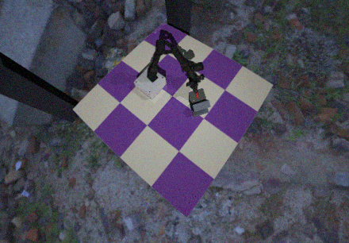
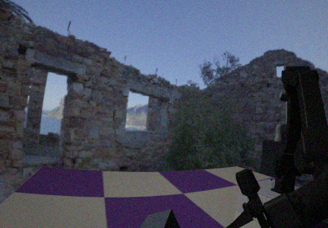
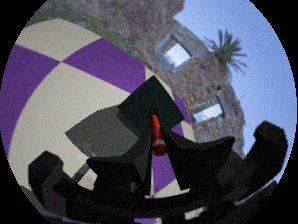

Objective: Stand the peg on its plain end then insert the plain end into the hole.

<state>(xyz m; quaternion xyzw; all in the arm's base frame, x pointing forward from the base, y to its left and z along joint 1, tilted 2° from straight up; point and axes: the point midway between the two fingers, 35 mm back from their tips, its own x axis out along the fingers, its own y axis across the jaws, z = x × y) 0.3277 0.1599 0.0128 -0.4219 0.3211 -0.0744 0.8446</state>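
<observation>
Right now my gripper tip is 80 mm short of the sloped grey panel, 50 mm above it and 40 mm to the left of it. Also, from my gripper tip: red peg 10 mm to the left, 10 mm behind, 10 mm above.
</observation>
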